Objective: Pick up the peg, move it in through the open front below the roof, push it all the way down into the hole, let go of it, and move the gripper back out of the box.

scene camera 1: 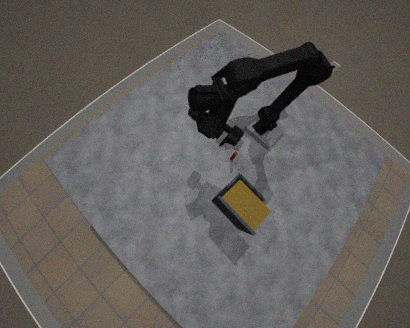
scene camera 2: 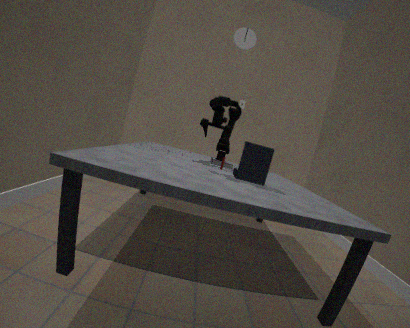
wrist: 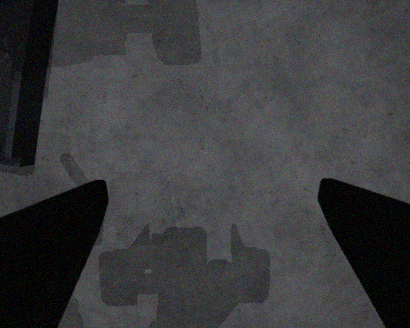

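Seen in the pictures: gripper, fingertip midpoint: (scene camera 1: 209, 138) (scene camera 2: 213, 139) (wrist: 214, 189); arm's base, origin of the base link: (scene camera 1: 260, 127) (scene camera 2: 219, 160).
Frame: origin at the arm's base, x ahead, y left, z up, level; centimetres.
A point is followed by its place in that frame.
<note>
The thin red peg (scene camera 1: 233, 156) {x 21.6, y 3.2, z 1.8 cm} (scene camera 2: 223, 163) {x 21.7, y 3.5, z 0.7 cm} stands upright on the table between the arm's base and the box. It does not show in the wrist view, where a thin shadow lies beside the left finger. The dark box (scene camera 2: 256, 163) {x 39.9, y 20.5, z 7.2 cm} (wrist: 31, 95) {x 30.6, y 11.1, z -1.3 cm} stands beyond the peg; its yellow roof (scene camera 1: 245, 206) {x 35.6, y 19.6, z 16.9 cm} shows in scene camera 1. My gripper (scene camera 1: 222, 143) (scene camera 2: 205, 135) (wrist: 214, 189) {x 28.9, y -6.0, z 13.5 cm} is open and empty, with its fingers wide apart. It hangs above the table, clear of the peg and the box, and off to one side of the peg.
The grey table (scene camera 1: 150, 210) {x 63.6, y -0.7, z -3.3 cm} (scene camera 2: 150, 172) {x 79.2, y -20.3, z -3.3 cm} bears the arm, peg and box. The black arm (scene camera 1: 280, 60) {x 13.5, y -2.7, z 41.4 cm} (scene camera 2: 231, 120) {x 1.1, y 0.9, z 29.9 cm} reaches out from its base near the peg. Dark shadows of the arm and gripper lie on the table. The box stands at the upper left of the wrist view.
</note>
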